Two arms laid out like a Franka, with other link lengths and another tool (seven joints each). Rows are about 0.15 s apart.
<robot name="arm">
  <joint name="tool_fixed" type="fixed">
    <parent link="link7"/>
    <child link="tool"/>
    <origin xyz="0.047 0.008 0.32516" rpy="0.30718 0 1.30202"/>
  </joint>
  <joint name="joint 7" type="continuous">
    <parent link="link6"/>
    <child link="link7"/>
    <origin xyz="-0.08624 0 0" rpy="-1.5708 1.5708 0"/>
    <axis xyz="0 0 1"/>
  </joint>
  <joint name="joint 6" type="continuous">
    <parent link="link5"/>
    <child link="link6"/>
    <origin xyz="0 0 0" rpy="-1.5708 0 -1.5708"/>
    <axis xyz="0 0 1"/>
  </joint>
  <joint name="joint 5" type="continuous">
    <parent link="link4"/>
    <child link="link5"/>
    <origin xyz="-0.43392 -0.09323 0" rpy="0 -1.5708 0"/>
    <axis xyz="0 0 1"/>
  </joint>
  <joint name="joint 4" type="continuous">
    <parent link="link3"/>
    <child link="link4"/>
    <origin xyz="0 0.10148 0" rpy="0 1.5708 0"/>
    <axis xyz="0 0 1"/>
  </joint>
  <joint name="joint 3" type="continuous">
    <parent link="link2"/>
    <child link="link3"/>
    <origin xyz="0 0.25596 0" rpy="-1.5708 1.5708 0"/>
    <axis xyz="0 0 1"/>
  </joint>
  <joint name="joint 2" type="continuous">
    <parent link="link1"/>
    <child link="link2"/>
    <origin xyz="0 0 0" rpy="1.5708 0 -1.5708"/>
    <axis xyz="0 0 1"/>
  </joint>
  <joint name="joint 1" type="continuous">
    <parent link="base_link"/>
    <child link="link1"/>
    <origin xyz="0 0 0.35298" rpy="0 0 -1.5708"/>
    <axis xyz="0 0 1"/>
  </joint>
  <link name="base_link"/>
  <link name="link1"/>
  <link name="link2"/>
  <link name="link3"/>
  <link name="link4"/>
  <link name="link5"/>
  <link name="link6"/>
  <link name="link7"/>
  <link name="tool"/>
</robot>
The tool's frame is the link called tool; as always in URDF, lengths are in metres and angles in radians. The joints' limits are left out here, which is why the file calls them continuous.
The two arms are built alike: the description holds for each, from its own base.
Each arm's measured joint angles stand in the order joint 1, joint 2, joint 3, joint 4, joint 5, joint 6, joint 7.
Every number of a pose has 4 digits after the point.
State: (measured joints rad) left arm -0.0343 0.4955 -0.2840 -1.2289 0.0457 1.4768 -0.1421; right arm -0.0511 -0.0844 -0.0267 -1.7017 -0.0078 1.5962 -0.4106
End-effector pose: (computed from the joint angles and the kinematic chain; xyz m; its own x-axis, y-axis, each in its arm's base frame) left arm 0.6479 -0.1422 0.2253 0.9641 0.1065 -0.2434 0.0288 -0.9527 -0.3026; right arm 0.5869 -0.0018 0.3626 0.8240 0.5662 -0.0199 0.5332 -0.7868 -0.3108
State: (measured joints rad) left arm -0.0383 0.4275 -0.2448 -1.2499 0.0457 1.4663 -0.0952; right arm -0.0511 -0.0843 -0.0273 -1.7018 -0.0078 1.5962 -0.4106
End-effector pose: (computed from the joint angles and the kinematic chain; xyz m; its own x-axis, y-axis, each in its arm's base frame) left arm 0.6521 -0.1195 0.2577 0.9745 0.0921 -0.2045 0.0239 -0.9491 -0.3139; right arm 0.5869 -0.0022 0.3625 0.8243 0.5657 -0.0200 0.5326 -0.7871 -0.3110
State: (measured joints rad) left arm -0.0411 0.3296 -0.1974 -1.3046 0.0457 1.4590 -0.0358; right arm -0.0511 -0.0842 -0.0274 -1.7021 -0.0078 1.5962 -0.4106
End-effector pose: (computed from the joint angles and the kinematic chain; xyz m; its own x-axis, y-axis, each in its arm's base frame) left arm 0.6492 -0.0903 0.2941 0.9834 0.0740 -0.1659 0.0154 -0.9439 -0.3298; right arm 0.5868 -0.0022 0.3623 0.8244 0.5657 -0.0204 0.5324 -0.7872 -0.3112
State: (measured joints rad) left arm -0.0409 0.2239 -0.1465 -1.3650 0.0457 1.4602 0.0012; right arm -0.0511 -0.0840 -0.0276 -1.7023 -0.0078 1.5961 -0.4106
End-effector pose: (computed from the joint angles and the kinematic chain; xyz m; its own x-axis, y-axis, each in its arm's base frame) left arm 0.6436 -0.0570 0.3328 0.9893 0.0859 -0.1180 0.0405 -0.9381 -0.3439; right arm 0.5867 -0.0023 0.3621 0.8245 0.5655 -0.0207 0.5321 -0.7873 -0.3115
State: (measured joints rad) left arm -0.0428 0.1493 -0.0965 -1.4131 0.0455 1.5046 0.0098; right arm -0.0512 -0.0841 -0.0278 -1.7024 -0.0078 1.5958 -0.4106
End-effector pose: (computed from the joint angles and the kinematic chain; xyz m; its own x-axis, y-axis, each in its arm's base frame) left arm 0.6496 -0.0278 0.3598 0.9913 0.1226 -0.0472 0.0991 -0.9336 -0.3444; right arm 0.5866 -0.0025 0.3620 0.8247 0.5652 -0.0210 0.5318 -0.7874 -0.3117
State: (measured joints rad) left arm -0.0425 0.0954 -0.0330 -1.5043 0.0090 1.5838 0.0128; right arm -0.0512 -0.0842 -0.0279 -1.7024 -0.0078 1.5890 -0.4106
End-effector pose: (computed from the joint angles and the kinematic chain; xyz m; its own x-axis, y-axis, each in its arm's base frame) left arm 0.6534 0.0006 0.3524 0.9837 0.1795 -0.0139 0.1663 -0.9356 -0.3115; right arm 0.5844 -0.0024 0.3617 0.8246 0.5651 -0.0262 0.5296 -0.7873 -0.3157
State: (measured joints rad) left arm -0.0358 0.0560 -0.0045 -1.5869 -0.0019 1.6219 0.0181; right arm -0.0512 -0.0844 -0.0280 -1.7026 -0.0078 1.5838 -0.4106
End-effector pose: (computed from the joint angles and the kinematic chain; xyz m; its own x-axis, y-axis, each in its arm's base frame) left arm 0.6447 0.0203 0.3374 0.9777 0.2089 -0.0209 0.1928 -0.9325 -0.3053; right arm 0.5826 -0.0023 0.3613 0.8245 0.5651 -0.0302 0.5278 -0.7872 -0.3188
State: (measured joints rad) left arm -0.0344 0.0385 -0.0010 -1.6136 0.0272 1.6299 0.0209; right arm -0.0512 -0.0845 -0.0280 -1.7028 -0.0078 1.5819 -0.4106
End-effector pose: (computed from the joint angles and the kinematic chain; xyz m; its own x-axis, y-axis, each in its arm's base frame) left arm 0.6410 0.0328 0.3367 0.9778 0.2092 -0.0149 0.1925 -0.9233 -0.3324; right arm 0.5819 -0.0023 0.3612 0.8244 0.5650 -0.0318 0.5272 -0.7872 -0.3200
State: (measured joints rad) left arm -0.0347 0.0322 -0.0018 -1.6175 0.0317 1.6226 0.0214; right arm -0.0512 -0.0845 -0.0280 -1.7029 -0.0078 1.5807 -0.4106
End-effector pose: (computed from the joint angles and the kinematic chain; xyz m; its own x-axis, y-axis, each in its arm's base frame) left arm 0.6378 0.0337 0.3383 0.9780 0.2076 -0.0186 0.1893 -0.9221 -0.3376; right arm 0.5815 -0.0022 0.3610 0.8244 0.5650 -0.0328 0.5268 -0.7872 -0.3207
